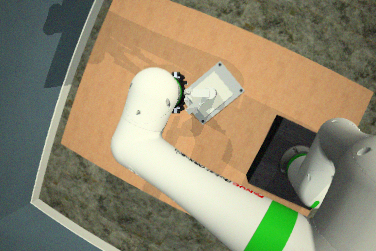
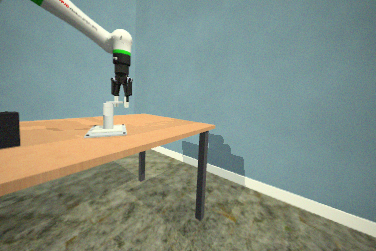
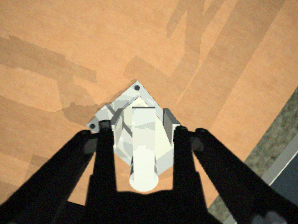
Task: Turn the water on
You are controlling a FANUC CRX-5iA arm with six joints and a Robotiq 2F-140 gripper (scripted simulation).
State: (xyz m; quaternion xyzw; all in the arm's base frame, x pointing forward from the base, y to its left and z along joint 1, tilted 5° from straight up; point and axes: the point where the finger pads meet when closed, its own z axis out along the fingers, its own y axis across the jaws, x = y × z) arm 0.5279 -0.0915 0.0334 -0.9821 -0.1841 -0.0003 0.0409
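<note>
My hand is 4 cm past the lever and 1 cm to the left of it.
</note>
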